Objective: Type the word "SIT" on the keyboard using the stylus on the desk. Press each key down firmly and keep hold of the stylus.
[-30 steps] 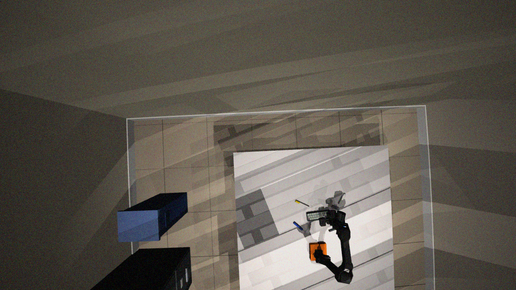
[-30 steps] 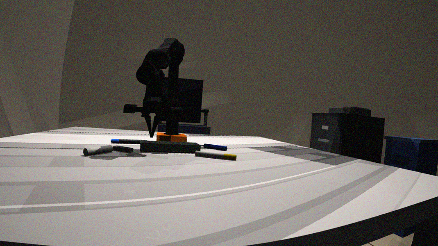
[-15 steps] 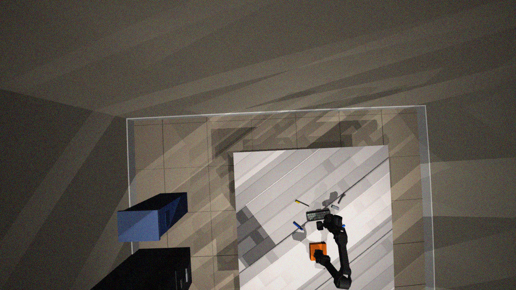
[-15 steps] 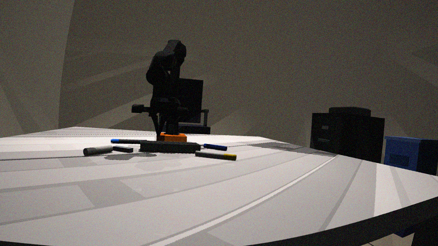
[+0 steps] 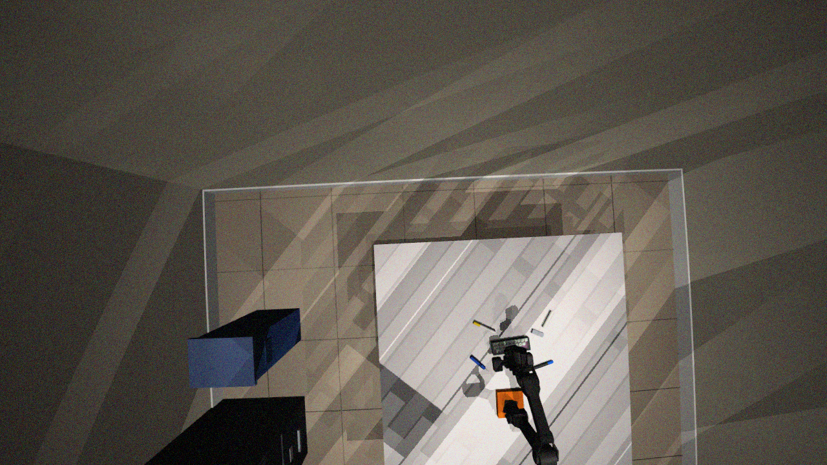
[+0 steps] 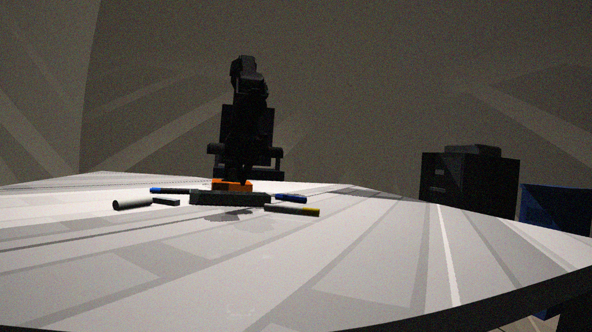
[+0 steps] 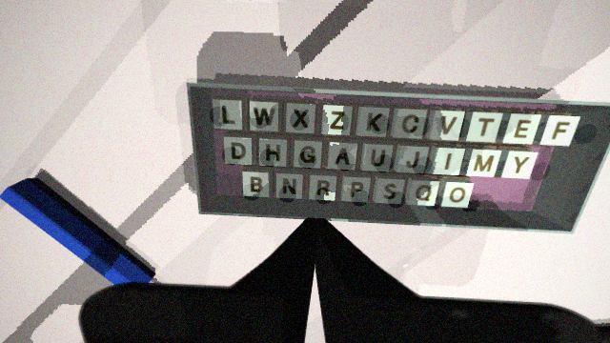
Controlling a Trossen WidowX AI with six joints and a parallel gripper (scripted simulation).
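Right now my gripper tip is 10 cm to the right of the blue stylus, 9 cm past it and 3 cm above it. Also, from my gripper tip: grey block (16 cm to the right, 12 cm ahead, 4 cm below); yellow-tipped marker (13 cm to the left, 11 cm ahead, 3 cm below); white stylus tip (11 cm behind, 7 cm to the left, 3 cm below).
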